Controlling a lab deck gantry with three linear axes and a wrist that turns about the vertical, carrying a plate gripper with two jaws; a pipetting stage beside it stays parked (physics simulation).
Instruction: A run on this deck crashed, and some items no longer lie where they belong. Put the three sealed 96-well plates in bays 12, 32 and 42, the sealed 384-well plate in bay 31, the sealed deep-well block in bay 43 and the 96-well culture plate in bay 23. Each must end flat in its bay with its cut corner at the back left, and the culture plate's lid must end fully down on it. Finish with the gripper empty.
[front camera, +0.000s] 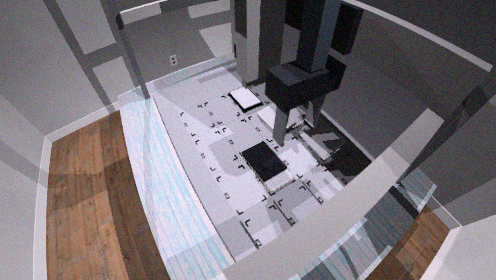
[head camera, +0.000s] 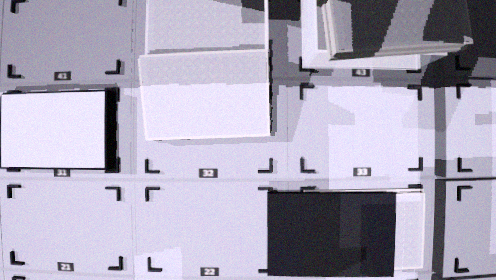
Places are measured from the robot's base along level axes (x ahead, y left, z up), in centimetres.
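Pixels of known places: gripper, fingertip midpoint: (front camera: 294, 133); robot's base, origin of the base link: (front camera: 181, 114).
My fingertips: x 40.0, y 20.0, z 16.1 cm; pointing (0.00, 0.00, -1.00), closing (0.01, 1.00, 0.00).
For each thing: its top centre in the pictures, then the offset to it from my fingertips. "spot": a spot on its surface instead.
- white-topped plate with black sides, middle of its top: (head camera: 50, 130) (front camera: 244, 96) dx -33.6, dy +5.7, dz -14.6 cm
- white-topped plate, middle of its top: (head camera: 202, 93) (front camera: 276, 115) dx -17.2, dy +9.0, dz -13.2 cm
- pale-edged item, surface spot: (head camera: 390, 30) spot: dx -1.1, dy +13.6, dz -10.4 cm
- white base, surface spot: (head camera: 311, 45) spot: dx -7.1, dy +13.3, dz -12.9 cm
- black slab, middle of its top: (head camera: 333, 237) (front camera: 264, 158) dx -4.8, dy -5.0, dz -13.8 cm
A white-topped plate with black sides (front camera: 245, 97) (head camera: 52, 130) lies over bay 31. Another white-topped plate (head camera: 205, 110) overlaps the back of bay 32 and the front edge of a pale plate (head camera: 207, 25) in bay 42; it looks tilted. At bay 43 a pale-edged item (head camera: 390, 30), turned and partly shadowed, sits above a white base (head camera: 311, 45). A black slab (front camera: 265, 160) (head camera: 330, 232) lies shifted left over a pale plate (head camera: 410, 230) in bay 23. My gripper (front camera: 297, 138) hangs above the back bays, jaws apart, nothing visible between them. Cut corners are unclear.
The grey column of the parked stage (front camera: 270, 45) stands behind and left of the gripper. A pale rail (front camera: 345, 200) crosses the front right. Corner brackets mark bays 21, 22 and 33 in the head view. Shadows darken the back right.
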